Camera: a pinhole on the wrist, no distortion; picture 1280 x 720 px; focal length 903.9 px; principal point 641.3 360.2 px. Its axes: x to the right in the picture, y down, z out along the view. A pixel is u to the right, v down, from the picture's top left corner.
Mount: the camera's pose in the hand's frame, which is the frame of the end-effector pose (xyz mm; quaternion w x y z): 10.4 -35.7 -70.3 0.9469 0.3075 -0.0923 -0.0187
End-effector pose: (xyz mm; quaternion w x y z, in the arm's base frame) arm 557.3 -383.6 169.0 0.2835 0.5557 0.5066 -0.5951
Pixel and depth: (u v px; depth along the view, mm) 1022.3 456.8 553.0
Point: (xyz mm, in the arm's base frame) 65.6 -651.0 77.9
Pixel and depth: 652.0 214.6 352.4
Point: 244.6 -464.0 275.6
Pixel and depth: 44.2 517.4 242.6
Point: 440.4 -496.7 373.0
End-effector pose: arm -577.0 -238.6 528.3 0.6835 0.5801 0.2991 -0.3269
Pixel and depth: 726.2 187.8 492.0
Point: -907.7 -550.3 355.9
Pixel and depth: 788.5 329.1 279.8
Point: -736.9 -414.5 423.2
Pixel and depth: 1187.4 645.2 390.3
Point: -611.2 -622.2 339.0
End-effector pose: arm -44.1 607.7 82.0 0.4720 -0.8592 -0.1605 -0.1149
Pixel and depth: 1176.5 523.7 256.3
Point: 4.8 863.9 147.2
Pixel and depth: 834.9 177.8 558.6
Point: -182.2 1121.1 275.9
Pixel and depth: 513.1 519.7 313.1
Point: -184.9 849.2 72.4
